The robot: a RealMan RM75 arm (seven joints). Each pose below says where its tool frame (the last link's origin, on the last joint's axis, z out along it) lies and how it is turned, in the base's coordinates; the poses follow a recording.
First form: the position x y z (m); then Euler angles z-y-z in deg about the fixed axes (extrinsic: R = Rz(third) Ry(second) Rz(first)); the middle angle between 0 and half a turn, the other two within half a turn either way.
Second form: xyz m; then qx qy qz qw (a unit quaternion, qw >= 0). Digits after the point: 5 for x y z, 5 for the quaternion.
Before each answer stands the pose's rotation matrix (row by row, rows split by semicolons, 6 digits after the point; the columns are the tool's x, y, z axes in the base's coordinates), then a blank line. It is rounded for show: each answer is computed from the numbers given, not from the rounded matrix.
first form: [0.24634 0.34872 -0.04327 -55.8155 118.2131 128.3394]
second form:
0.813609 -0.198103 -0.546622; 0.304808 -0.655272 0.691166; -0.495108 -0.728954 -0.472752

[0.24634 0.34872 -0.04327 -0.85756 -0.03111 0.30369 0.41400]
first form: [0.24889 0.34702 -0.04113 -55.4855 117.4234 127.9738]
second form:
0.810109 -0.213154 -0.546158; 0.301284 -0.647792 0.699710; -0.502943 -0.731390 -0.460562

[0.24889 0.34702 -0.04113 -0.85418 -0.02579 0.30705 0.41885]
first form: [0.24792 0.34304 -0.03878 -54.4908 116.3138 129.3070]
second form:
0.792965 -0.220841 -0.567834; 0.316438 -0.647153 0.693585; -0.520648 -0.729673 -0.443287

[0.24792 0.34304 -0.03878 -0.84903 -0.02815 0.32051 0.41908]
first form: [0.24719 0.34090 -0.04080 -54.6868 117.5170 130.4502]
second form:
0.794223 -0.195280 -0.575392; 0.326185 -0.661917 0.674884; -0.512654 -0.723693 -0.462012

[0.24719 0.34090 -0.04080 -0.85413 -0.03832 0.31847 0.40936]
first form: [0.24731 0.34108 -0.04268 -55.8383 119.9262 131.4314]
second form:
0.805758 -0.147844 -0.573494; 0.337513 -0.681077 0.649784; -0.486661 -0.717130 -0.498884

[0.24731 0.34108 -0.04268 -0.86396 -0.05488 0.30677 0.39554]
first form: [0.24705 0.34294 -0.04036 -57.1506 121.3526 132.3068]
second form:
0.811265 -0.106940 -0.574815; 0.356748 -0.688374 0.631563; -0.463228 -0.717429 -0.520303

[0.24705 0.34294 -0.04036 -0.86890 -0.07187 0.29867 0.38813]
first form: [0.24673 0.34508 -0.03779 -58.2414 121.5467 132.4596]
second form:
0.813192 -0.088000 -0.575304; 0.370833 -0.683513 0.628724; -0.448556 -0.724615 -0.523193

[0.24673 0.34508 -0.03779 -0.86889 -0.08138 0.29459 0.38939]
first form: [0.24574 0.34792 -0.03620 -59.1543 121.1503 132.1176]
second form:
0.814723 -0.082478 -0.573955; 0.379054 -0.673295 0.634817; -0.438799 -0.734760 -0.517285

[0.24574 0.34792 -0.03620 -0.86679 -0.08554 0.29210 0.39501]
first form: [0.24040 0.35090 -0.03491 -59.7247 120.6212 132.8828]
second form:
0.807560 -0.070073 -0.585608; 0.399523 -0.665406 0.630568; -0.433853 -0.743185 -0.509360

[0.24040 0.35090 -0.03491 -0.86347 -0.09539 0.29516 0.39774]
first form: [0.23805 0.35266 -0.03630 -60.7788 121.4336 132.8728]
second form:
0.812820 -0.048105 -0.580525; 0.407208 -0.665705 0.625314; -0.416539 -0.744662 -0.521510

[0.23805 0.35266 -0.03630 -0.86603 -0.10366 0.28783 0.39548]
